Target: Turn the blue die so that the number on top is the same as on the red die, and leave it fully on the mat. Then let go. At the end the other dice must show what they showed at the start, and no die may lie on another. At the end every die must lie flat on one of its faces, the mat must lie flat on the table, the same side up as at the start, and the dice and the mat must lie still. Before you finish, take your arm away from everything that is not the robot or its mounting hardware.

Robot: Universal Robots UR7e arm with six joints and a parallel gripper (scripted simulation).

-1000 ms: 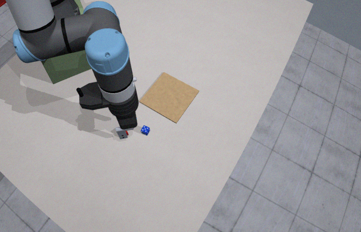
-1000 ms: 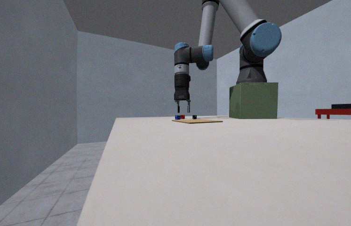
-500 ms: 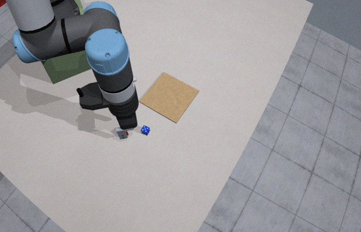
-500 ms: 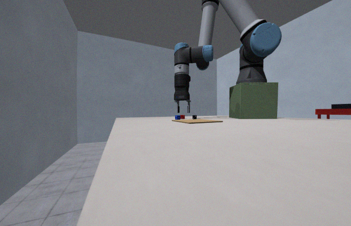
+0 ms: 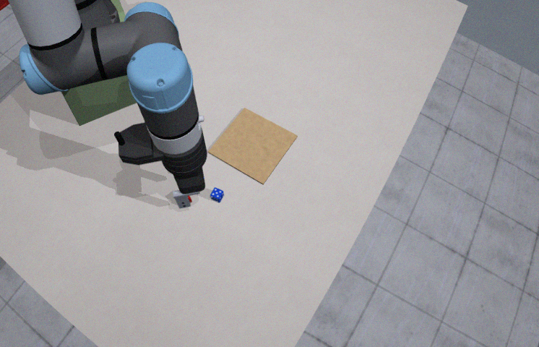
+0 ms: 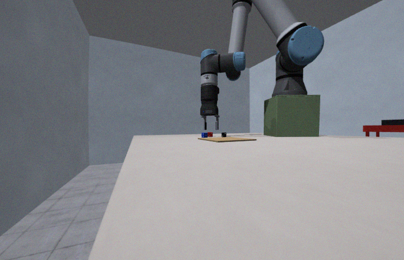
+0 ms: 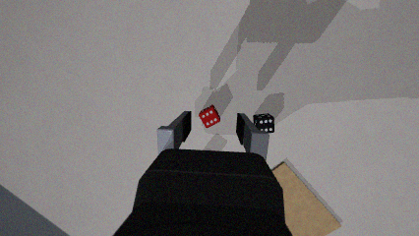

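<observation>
My hand is 40 mm above the red die. From my hand the other things lie so: blue die 50 mm ahead, 50 mm to the left, 40 mm below; then black die 50 mm behind, 40 mm to the left, 40 mm below; then tan mat 10 mm ahead, 190 mm to the left, 50 mm below.
</observation>
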